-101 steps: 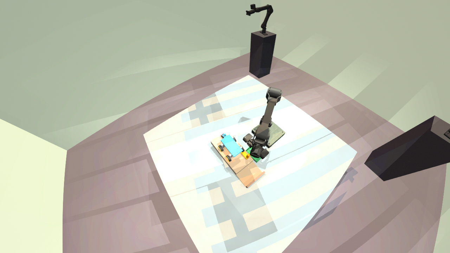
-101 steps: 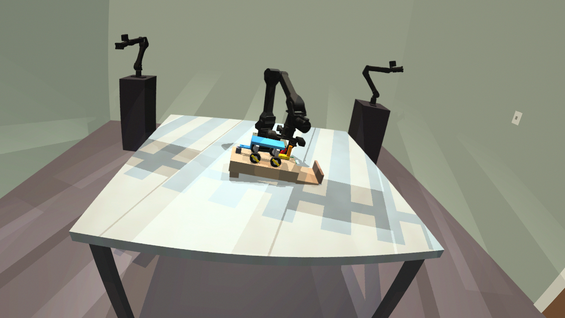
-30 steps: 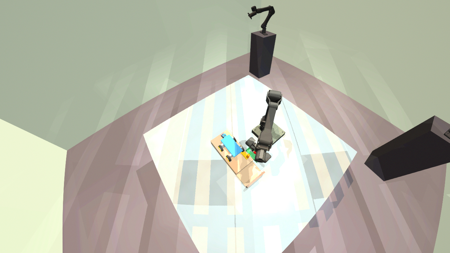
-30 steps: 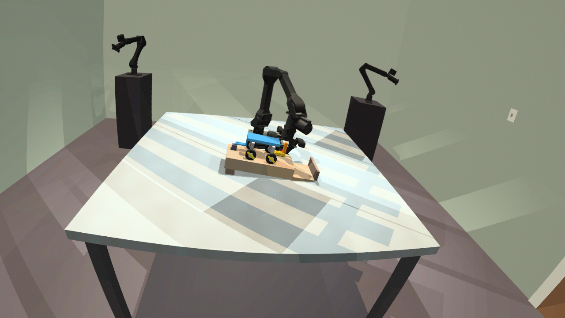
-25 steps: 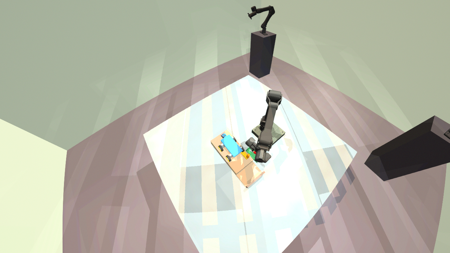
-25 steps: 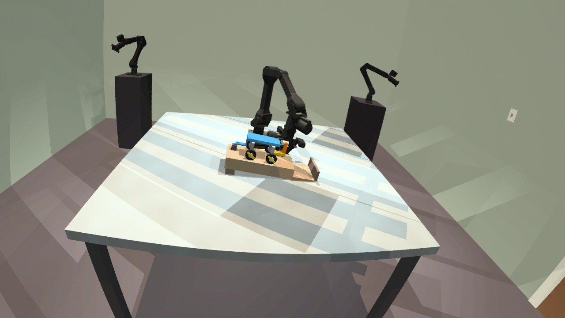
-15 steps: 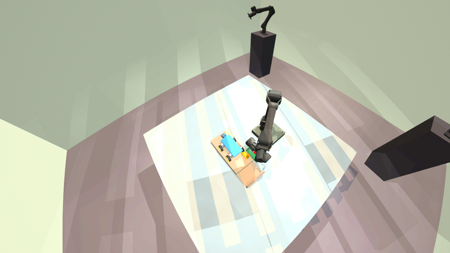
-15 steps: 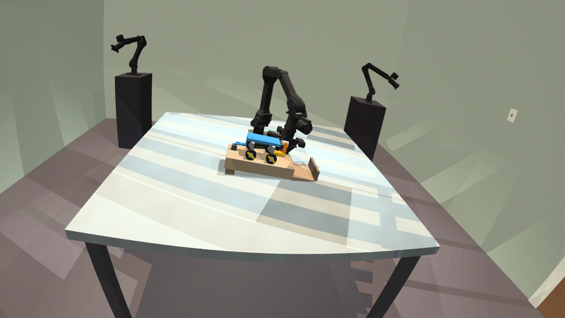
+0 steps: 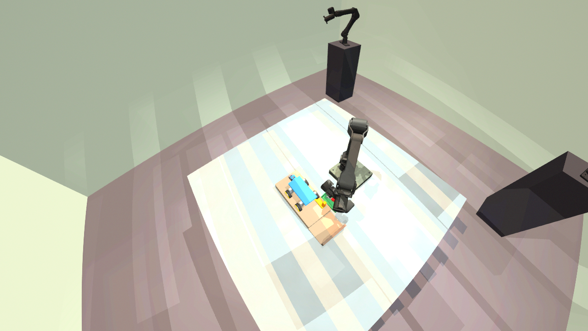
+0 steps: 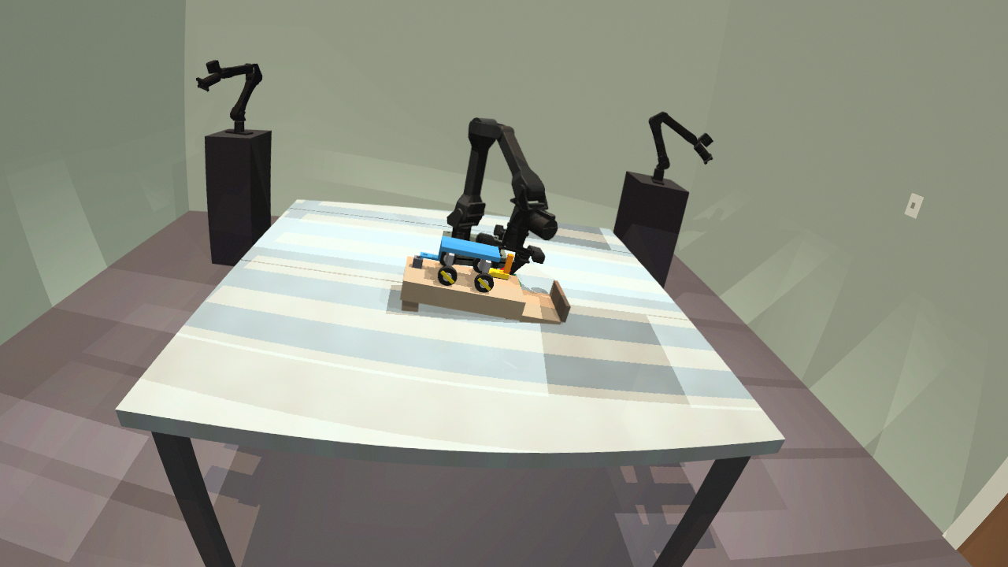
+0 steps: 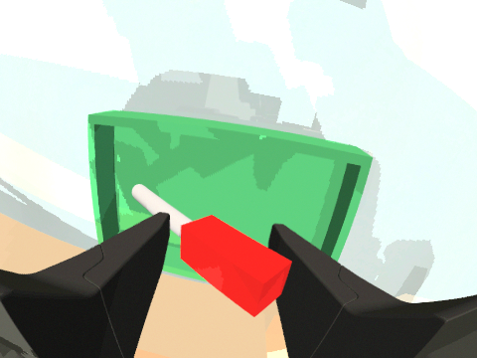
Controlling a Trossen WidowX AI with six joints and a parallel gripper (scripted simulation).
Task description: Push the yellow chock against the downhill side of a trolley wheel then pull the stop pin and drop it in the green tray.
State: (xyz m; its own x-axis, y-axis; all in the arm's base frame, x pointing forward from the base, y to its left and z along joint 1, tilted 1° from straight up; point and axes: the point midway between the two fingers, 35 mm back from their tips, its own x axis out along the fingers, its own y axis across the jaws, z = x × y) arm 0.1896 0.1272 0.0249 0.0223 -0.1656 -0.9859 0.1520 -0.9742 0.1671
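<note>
My gripper tip is now 10 mm to the left of the red-headed stop pin. From my gripper tip the other things lie so: yellow chock: 80 mm ahead, 20 mm to the right, 50 mm above; green tray: 10 mm to the right, 30 mm below; ramp: 130 mm ahead, 100 mm to the right, 20 mm above.
</note>
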